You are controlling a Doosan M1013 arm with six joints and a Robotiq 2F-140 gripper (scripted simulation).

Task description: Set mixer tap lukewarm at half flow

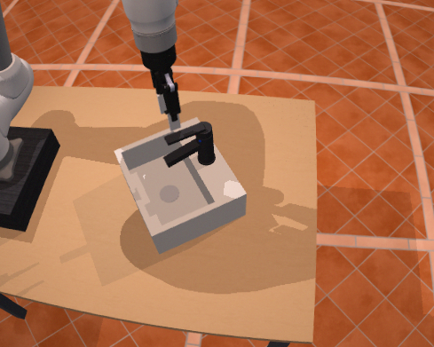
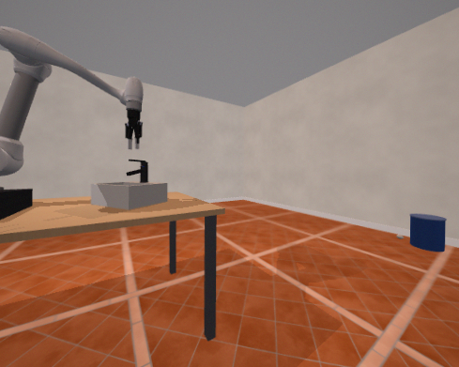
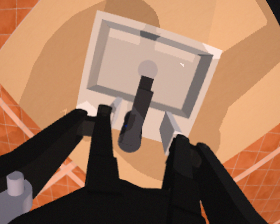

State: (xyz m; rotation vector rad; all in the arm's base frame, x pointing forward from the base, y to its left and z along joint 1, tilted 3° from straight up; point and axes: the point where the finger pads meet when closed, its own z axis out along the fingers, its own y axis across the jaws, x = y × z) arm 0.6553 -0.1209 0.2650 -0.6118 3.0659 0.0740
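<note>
The lever is 10 cm below my hand, 3 cm ahead of it and 1 cm to the left of it. From my hand the other things lie so: black mixer tap (15 cm below, 6 cm ahead, 2 cm to the left); grey sink basin (34 cm below, 3 cm behind, 1 cm to the right).
</note>
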